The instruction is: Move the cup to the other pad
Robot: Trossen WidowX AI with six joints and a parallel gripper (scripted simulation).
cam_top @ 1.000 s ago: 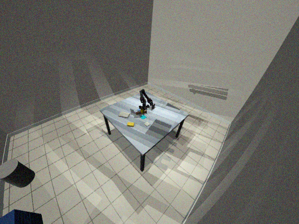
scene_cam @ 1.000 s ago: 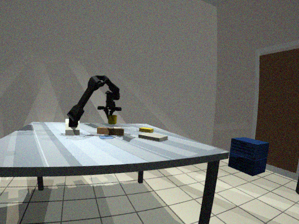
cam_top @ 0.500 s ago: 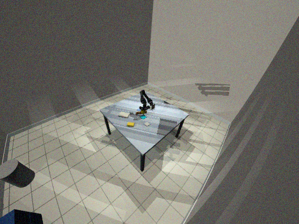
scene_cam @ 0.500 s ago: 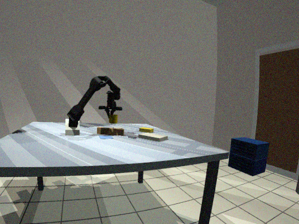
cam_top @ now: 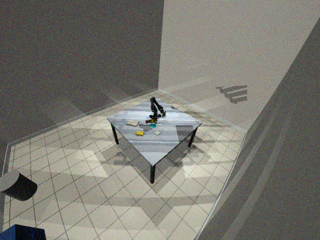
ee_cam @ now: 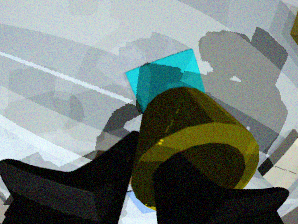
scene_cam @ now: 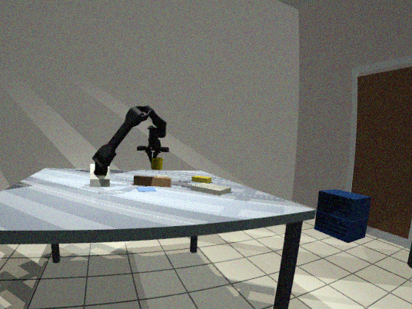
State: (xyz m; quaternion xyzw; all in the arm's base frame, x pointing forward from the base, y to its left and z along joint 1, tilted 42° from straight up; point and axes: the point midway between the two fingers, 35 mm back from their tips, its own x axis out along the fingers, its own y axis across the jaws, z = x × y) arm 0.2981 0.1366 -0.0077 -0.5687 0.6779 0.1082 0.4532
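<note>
Now: the cyan pad 120 mm below my gripper tip, 30 mm ahead of it and 10 mm to the right of it. Also, from my gripper tip: wooden bar (110 mm to the right, 100 mm below, 20 mm behind); then yellow cup (20 mm to the right, 20 mm ahead); then small white square (170 mm to the left, 110 mm below, 100 mm ahead).
</note>
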